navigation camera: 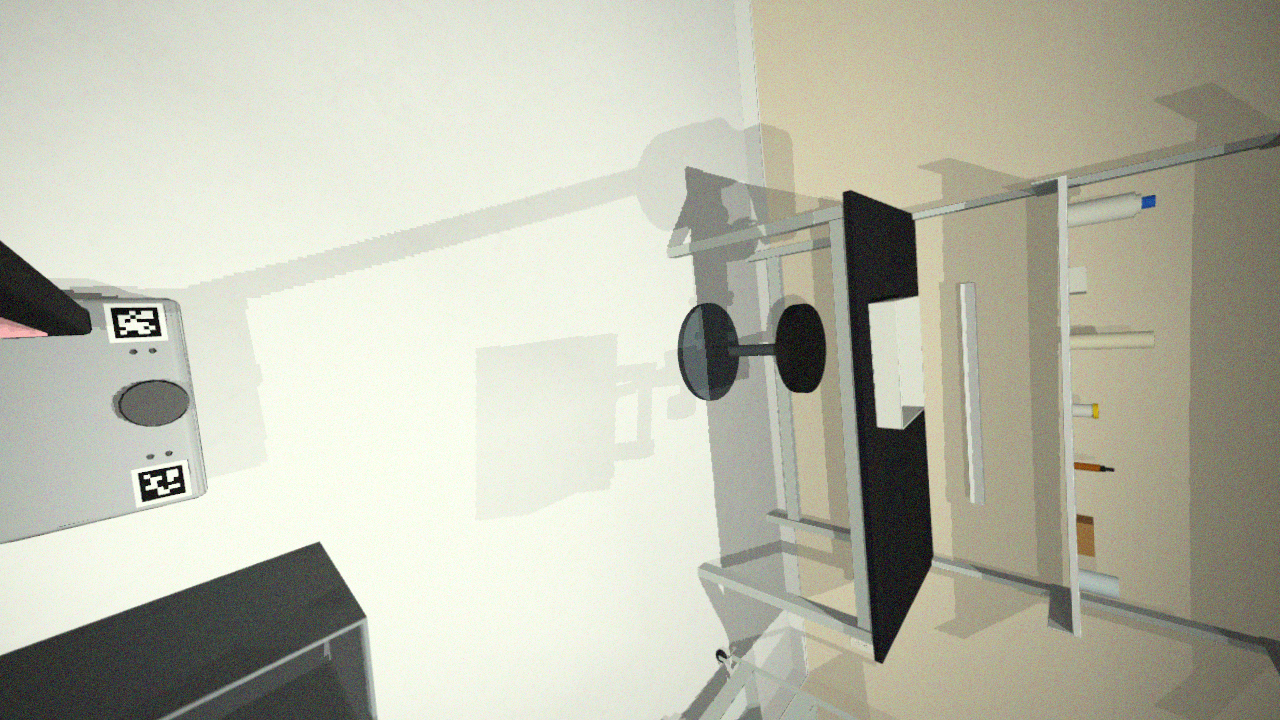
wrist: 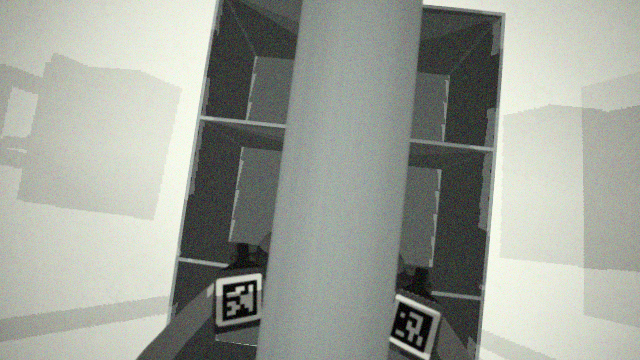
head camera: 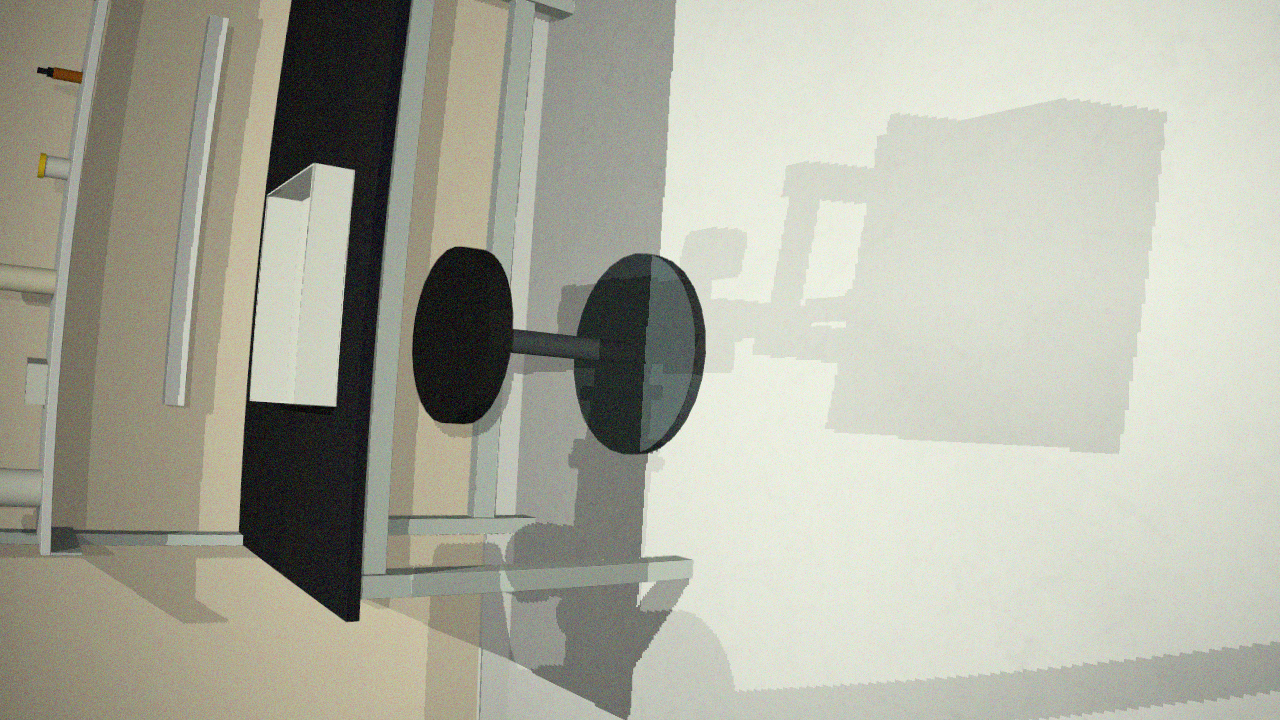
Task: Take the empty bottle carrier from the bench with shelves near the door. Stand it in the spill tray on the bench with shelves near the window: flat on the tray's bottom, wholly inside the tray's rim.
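Frame: origin at the robot's base, x ahead, y left, z up, level; centimetres.
Seen in the pictures: robot's base at its link origin: (navigation camera: 152,399).
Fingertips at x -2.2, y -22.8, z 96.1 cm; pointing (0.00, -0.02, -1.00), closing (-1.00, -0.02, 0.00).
Offsets run from my fingertips to a thing's top centre. "spot": to the spot under its first point. Level surfaces: height alone.
The bottle carrier @[spot: dx +3.5, dy +13.5, dz -9.2 cm] (navigation camera: 192,617) (wrist: 462,200) is a dark grey box with open compartments and a thick grey central handle. It hangs over the floor at the lower left of the navigation view. My gripper (wrist: 330,262) is shut on its handle, one finger on each side; the handle hides part of the fingers. The gripper does not show in the head or navigation view. The spill tray @[dx +179.0, dy +10.2, dz -12.3 cm] (head camera: 326,295) (navigation camera: 888,358) is white and low-walled. It stands on the black top of the bench with shelves @[dz -19.9 cm] (head camera: 299,501) (navigation camera: 895,528), apart from the carrier.
A round black stool @[dx +179.2, dy +15.1, dz -47.8 cm] (head camera: 460,335) (navigation camera: 799,347) stands before the bench. A shelf (head camera: 64,295) (navigation camera: 1066,376) with bottles runs above the tray. Part of a trolley (navigation camera: 760,685) shows at the navigation view's bottom. My grey base (navigation camera: 71,429) is at its left.
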